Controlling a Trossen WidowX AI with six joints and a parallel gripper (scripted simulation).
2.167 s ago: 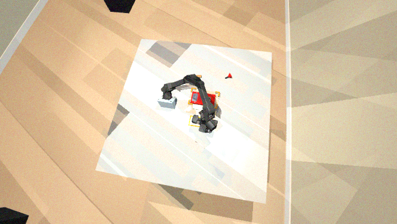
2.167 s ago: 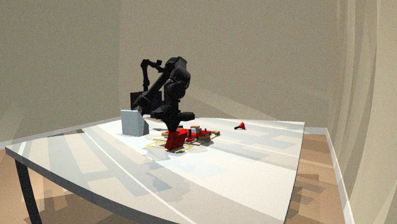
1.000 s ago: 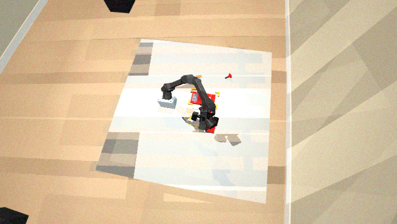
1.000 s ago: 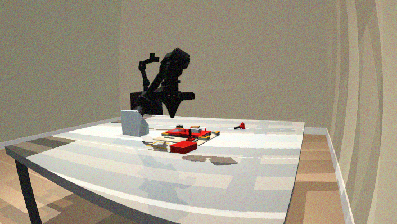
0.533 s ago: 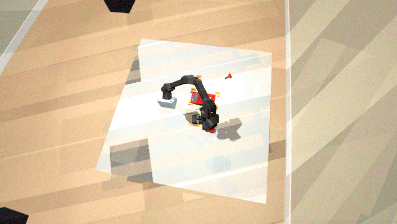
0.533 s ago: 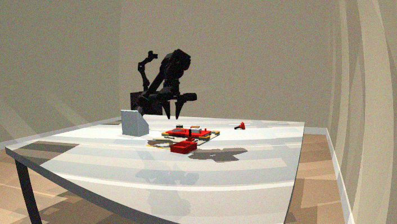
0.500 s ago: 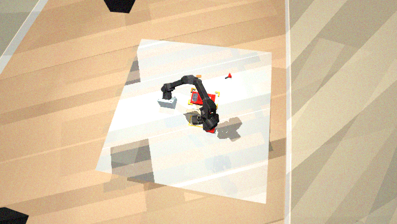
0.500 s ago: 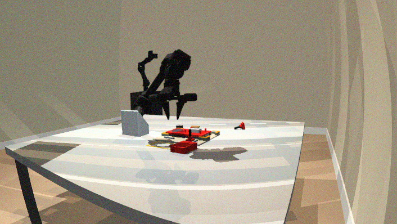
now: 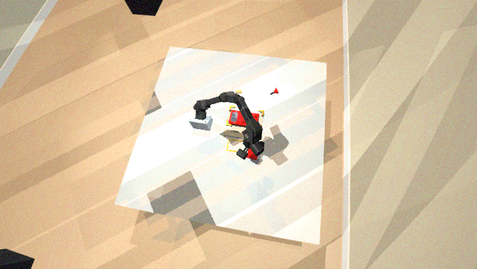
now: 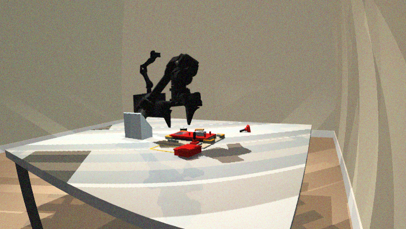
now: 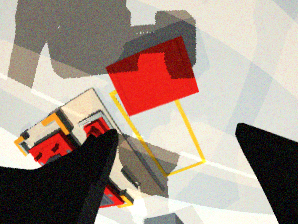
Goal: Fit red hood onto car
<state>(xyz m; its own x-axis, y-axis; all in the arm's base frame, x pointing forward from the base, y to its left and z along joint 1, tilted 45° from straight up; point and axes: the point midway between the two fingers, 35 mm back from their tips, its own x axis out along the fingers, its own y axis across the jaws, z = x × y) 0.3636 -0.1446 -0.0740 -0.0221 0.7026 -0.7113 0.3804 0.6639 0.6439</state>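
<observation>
The red hood lies 30 mm ahead of my gripper tip, 10 mm to the left of it and 90 mm below it. Also, from my gripper tip: jig 70 mm behind, 220 mm to the left, 100 mm below.
</observation>
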